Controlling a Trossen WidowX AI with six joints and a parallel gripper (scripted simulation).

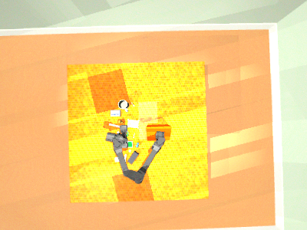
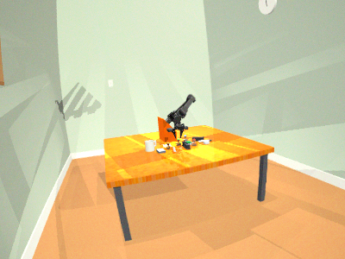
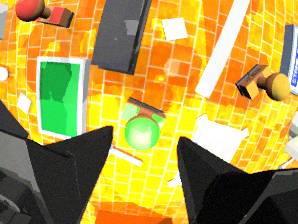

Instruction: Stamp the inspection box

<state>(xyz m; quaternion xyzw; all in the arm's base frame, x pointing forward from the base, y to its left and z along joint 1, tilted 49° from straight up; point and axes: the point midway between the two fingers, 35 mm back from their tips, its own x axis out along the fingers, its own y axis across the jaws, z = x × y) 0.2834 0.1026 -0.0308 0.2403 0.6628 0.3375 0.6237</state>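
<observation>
Right now my gripper tip is 5 cm above the green-topped stamp. From my gripper tip the other things lie so: white card: 10 cm to the right, 7 cm below, 5 cm behind; blue-topped stamp: 10 cm to the left, 10 cm behind, 5 cm below; green flat pad: 9 cm to the left, 6 cm below, 1 cm behind.
</observation>
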